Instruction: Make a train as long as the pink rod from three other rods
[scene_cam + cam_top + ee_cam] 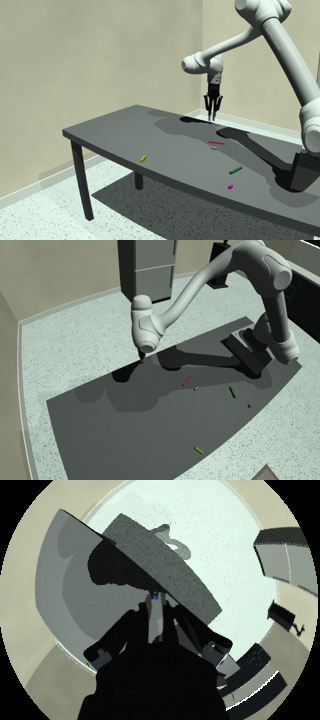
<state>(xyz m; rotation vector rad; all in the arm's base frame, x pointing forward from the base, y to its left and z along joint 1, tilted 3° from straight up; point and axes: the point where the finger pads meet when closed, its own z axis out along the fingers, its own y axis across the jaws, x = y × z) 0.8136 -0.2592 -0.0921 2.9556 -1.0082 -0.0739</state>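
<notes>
The blue rod lies 50 mm below my hand. From my hand the other things lie so: pink rod 250 mm to the left, 180 mm behind, 50 mm below; grey rod 320 mm to the left, 200 mm behind, 50 mm below; green rod 460 mm to the left, 400 mm behind, 50 mm below.
</notes>
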